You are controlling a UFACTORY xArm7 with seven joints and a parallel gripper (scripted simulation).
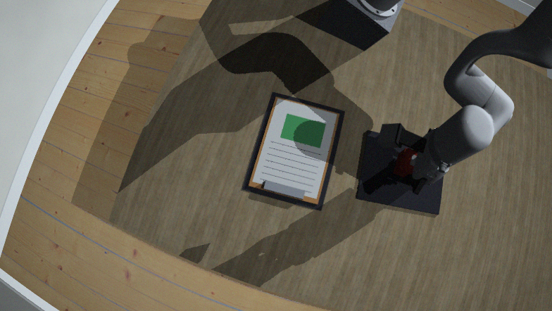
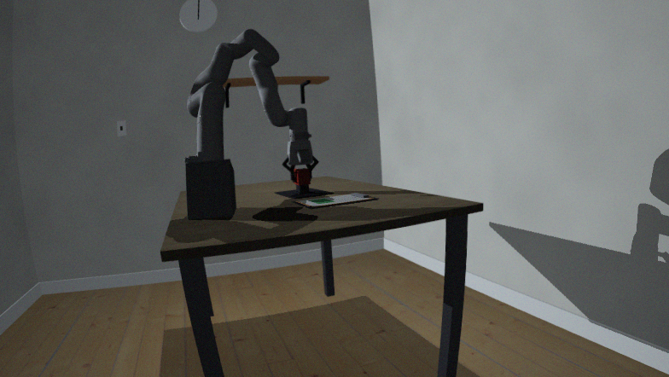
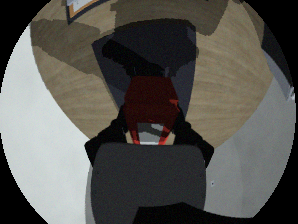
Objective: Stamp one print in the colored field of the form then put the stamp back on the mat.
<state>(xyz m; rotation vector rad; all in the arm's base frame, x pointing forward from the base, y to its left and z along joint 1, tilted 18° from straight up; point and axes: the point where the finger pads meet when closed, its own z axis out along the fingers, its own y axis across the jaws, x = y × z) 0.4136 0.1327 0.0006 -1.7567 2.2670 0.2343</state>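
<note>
Right now the red stamp is 2 cm below my hand. From my hand the other things lie so: mat (7 cm below).
</note>
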